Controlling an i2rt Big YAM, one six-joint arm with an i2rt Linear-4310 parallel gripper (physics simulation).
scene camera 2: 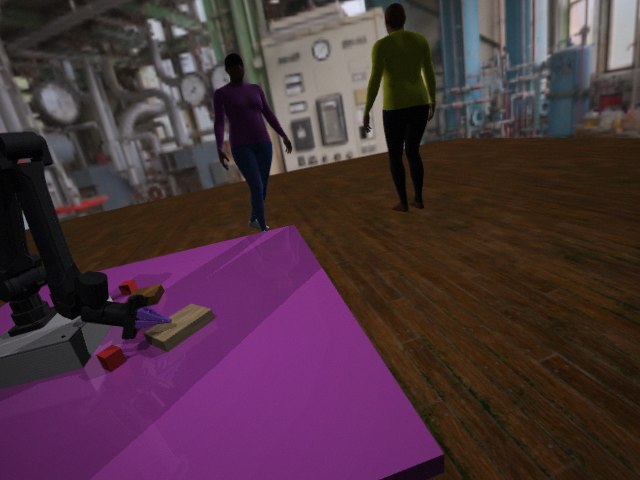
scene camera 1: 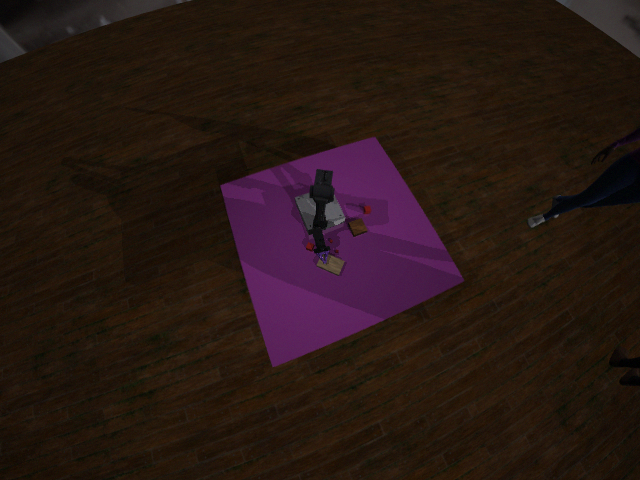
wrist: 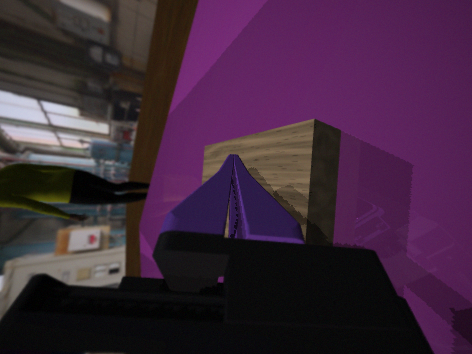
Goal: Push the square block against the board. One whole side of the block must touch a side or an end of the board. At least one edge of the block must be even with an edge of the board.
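Frame: origin at the arm's base, x ahead, y left, z up, level; millimetres.
Where they show: gripper, between the fingertips: (scene camera 2: 171, 320) (scene camera 1: 325, 263) (wrist: 232, 161); arm's base, origin of its link: (scene camera 2: 36, 322).
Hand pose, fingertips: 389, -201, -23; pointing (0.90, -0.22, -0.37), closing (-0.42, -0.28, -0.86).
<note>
Each offset is from my fingertips to the centre of the thing, as dx, dy, dz.
The board {+9, +35, -39} (scene camera 1: 331, 265) (scene camera 2: 181, 325) (wrist: 280, 165) is a light wooden rectangle lying flat on the purple table top. The square block {-122, +316, -39} (scene camera 1: 357, 227) (scene camera 2: 149, 293) is darker brown and lies flat beside the arm's base, apart from the board with a stretch of table between them. My gripper (scene camera 1: 324, 259) (scene camera 2: 169, 320) (wrist: 232, 161) has purple fingers. They are shut with nothing between them and their tips are over the board's arm-side part. Whether they touch the board I cannot tell. In the wrist view the fingers hide part of the board; the square block does not show there.
One red cube {-200, +444, -34} (scene camera 1: 367, 209) (scene camera 2: 127, 287) lies beyond the square block. Another red cube {-150, -26, -34} (scene camera 1: 310, 246) (scene camera 2: 111, 357) lies beside the arm base (scene camera 1: 305, 209) (scene camera 2: 41, 356). Small red pieces {-45, +112, -46} (scene camera 1: 336, 251) lie between base and board. Two people stand beyond the purple table (scene camera 1: 310, 330) (scene camera 2: 289, 392).
</note>
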